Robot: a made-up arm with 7 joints. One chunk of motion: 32 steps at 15 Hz.
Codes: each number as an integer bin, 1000 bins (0 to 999) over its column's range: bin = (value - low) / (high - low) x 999, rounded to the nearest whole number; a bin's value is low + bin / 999 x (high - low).
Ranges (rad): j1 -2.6..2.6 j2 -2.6..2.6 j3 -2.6..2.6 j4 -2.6..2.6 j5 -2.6..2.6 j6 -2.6..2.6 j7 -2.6..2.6
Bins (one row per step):
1: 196 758 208 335 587 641 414
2: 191 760 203 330 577 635 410
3: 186 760 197 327 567 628 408
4: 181 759 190 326 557 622 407
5: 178 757 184 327 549 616 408
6: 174 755 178 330 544 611 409
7: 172 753 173 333 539 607 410
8: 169 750 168 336 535 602 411
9: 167 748 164 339 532 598 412
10: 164 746 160 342 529 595 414
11: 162 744 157 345 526 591 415
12: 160 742 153 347 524 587 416
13: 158 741 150 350 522 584 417
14: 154 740 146 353 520 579 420
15: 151 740 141 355 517 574 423
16: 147 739 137 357 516 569 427
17: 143 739 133 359 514 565 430
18: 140 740 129 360 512 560 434
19: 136 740 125 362 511 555 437
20: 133 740 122 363 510 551 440
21: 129 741 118 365 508 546 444
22: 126 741 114 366 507 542 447
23: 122 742 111 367 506 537 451
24: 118 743 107 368 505 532 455
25: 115 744 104 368 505 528 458
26: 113 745 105 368 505 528 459
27: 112 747 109 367 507 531 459
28: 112 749 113 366 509 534 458
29: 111 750 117 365 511 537 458
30: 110 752 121 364 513 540 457
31: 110 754 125 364 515 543 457
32: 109 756 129 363 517 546 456
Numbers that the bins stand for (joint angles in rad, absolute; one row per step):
1: -1.5798 1.3455 -1.5173 -0.8563 0.4555 0.7365 -0.4450
2: -1.6058 1.3560 -1.5433 -0.8823 0.4034 0.7053 -0.4659
3: -1.6318 1.3560 -1.5746 -0.8979 0.3514 0.6689 -0.4763
4: -1.6579 1.3508 -1.6110 -0.9031 0.2993 0.6376 -0.4815
5: -1.6735 1.3403 -1.6422 -0.8979 0.2577 0.6064 -0.4763
6: -1.6943 1.3299 -1.6735 -0.8823 0.2316 0.5804 -0.4711
7: -1.7047 1.3195 -1.6995 -0.8667 0.2056 0.5596 -0.4659
8: -1.7203 1.3039 -1.7255 -0.8511 0.1848 0.5335 -0.4607
9: -1.7307 1.2935 -1.7463 -0.8354 0.1692 0.5127 -0.4555
10: -1.7463 1.2831 -1.7672 -0.8198 0.1536 0.4971 -0.4450
11: -1.7568 1.2727 -1.7828 -0.8042 0.1379 0.4763 -0.4398
12: -1.7672 1.2623 -1.8036 -0.7938 0.1275 0.4555 -0.4346
13: -1.7776 1.2571 -1.8192 -0.7782 0.1171 0.4398 -0.4294
14: -1.7984 1.2519 -1.8400 -0.7626 0.1067 0.4138 -0.4138
15: -1.8140 1.2519 -1.8661 -0.7522 0.0911 0.3878 -0.3982
16: -1.8348 1.2466 -1.8869 -0.7417 0.0859 0.3618 -0.3774
17: -1.8557 1.2466 -1.9077 -0.7313 0.0755 0.3409 -0.3618
18: -1.8713 1.2519 -1.9285 -0.7261 0.0651 0.3149 -0.3409
19: -1.8921 1.2519 -1.9493 -0.7157 0.0599 0.2889 -0.3253
20: -1.9077 1.2519 -1.9650 -0.7105 0.0547 0.2681 -0.3097
21: -1.9285 1.2571 -1.9858 -0.7001 0.0442 0.2420 -0.2889
22: -1.9441 1.2571 -2.0066 -0.6949 0.0390 0.2212 -0.2733
23: -1.9650 1.2623 -2.0222 -0.6897 0.0338 0.1952 -0.2525
24: -1.9858 1.2675 -2.0430 -0.6845 0.0286 0.1692 -0.2316
25: -2.0014 1.2727 -2.0587 -0.6845 0.0286 0.1483 -0.2160
26: -2.0118 1.2779 -2.0535 -0.6845 0.0286 0.1483 -0.2108
27: -2.0170 1.2883 -2.0326 -0.6897 0.0390 0.1640 -0.2108
28: -2.0170 1.2987 -2.0118 -0.6949 0.0494 0.1796 -0.2160
29: -2.0222 1.3039 -1.9910 -0.7001 0.0599 0.1952 -0.2160
30: -2.0274 1.3143 -1.9702 -0.7053 0.0703 0.2108 -0.2212
31: -2.0274 1.3247 -1.9493 -0.7053 0.0807 0.2264 -0.2212
32: -2.0326 1.3351 -1.9285 -0.7105 0.0911 0.2420 -0.2264

